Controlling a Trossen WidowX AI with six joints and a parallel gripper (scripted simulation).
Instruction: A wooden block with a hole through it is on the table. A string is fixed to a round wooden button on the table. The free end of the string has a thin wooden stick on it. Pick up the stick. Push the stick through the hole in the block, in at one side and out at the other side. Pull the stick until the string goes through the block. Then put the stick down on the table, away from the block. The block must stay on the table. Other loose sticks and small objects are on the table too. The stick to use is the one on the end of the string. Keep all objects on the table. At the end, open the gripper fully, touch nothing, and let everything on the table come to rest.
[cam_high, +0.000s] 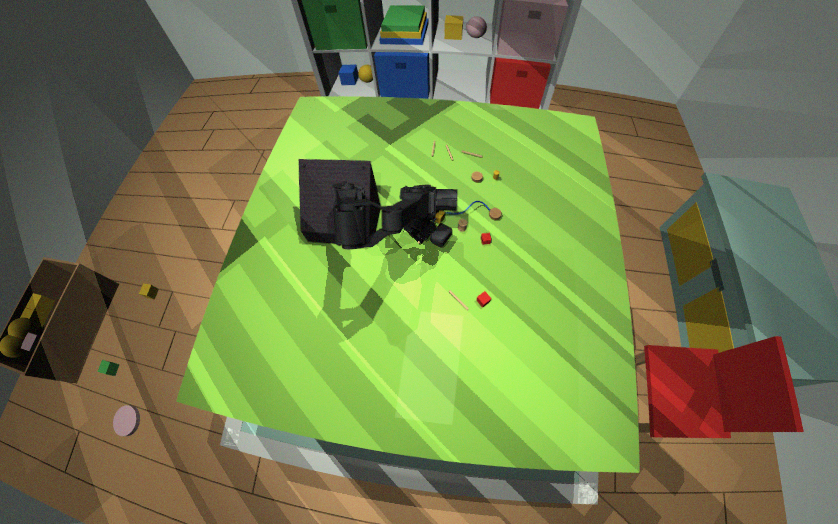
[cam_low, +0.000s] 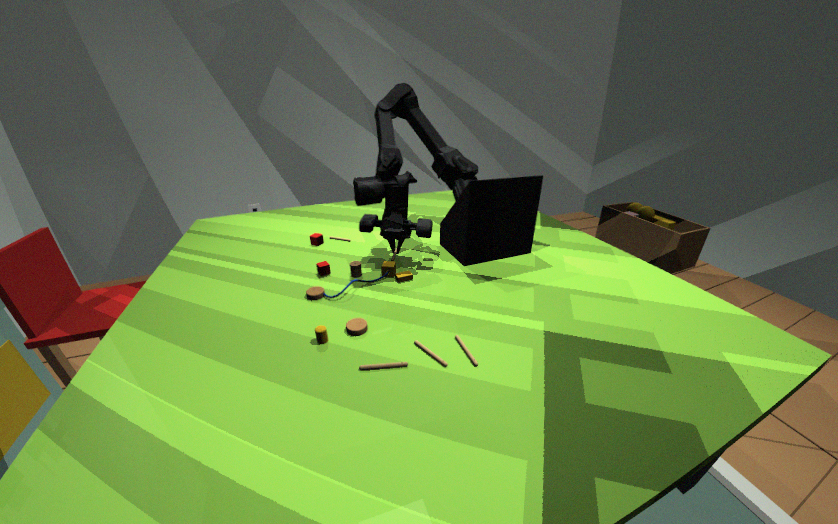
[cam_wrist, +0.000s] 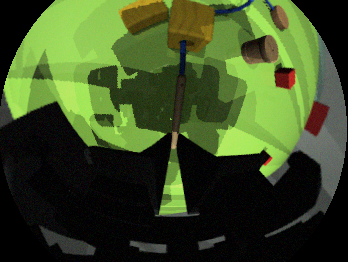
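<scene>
Right now my gripper tip is 11 cm short of the brown cylinder, 8 cm to the right of it and 1 cm below it. Round my gripper tip: yellow cylinder (19 cm ahead, 31 cm to the left, 1 cm above); then round wooden button (21 cm ahead, 15 cm to the left); then thin wooden stick (1 cm ahead, 4 cm to the left, 1 cm above).
</scene>
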